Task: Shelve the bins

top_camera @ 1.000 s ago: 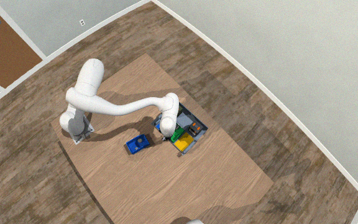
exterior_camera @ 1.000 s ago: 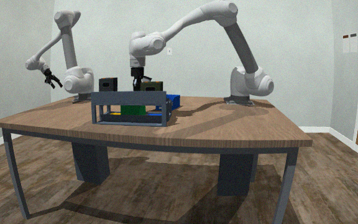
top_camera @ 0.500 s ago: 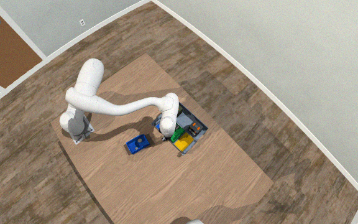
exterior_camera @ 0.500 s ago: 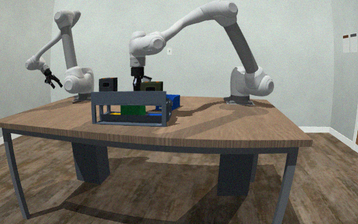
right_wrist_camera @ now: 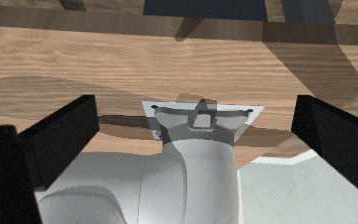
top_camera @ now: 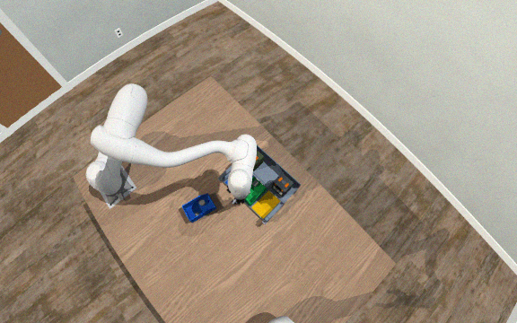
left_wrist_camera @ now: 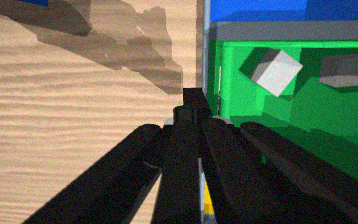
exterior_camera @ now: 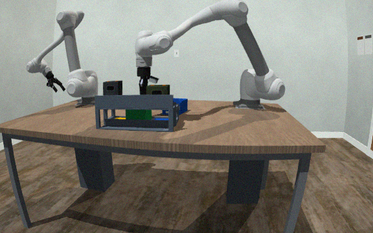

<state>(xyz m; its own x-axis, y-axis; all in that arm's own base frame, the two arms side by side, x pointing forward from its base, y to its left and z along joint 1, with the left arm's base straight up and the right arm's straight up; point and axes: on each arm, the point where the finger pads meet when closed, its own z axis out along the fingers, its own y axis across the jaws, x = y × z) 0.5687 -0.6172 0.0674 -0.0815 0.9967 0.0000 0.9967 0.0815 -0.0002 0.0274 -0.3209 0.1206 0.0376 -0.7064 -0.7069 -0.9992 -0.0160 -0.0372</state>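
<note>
Right now the blue bin is 210 mm behind my left hand, 140 mm to the left of it and 30 mm below it. The rest, counted from my left hand: grey shelf: 140 mm ahead, 10 mm to the left; green bin: 110 mm ahead, 10 mm to the left, 20 mm below; round part: 180 mm behind, 160 mm to the left, 50 mm below.
</note>
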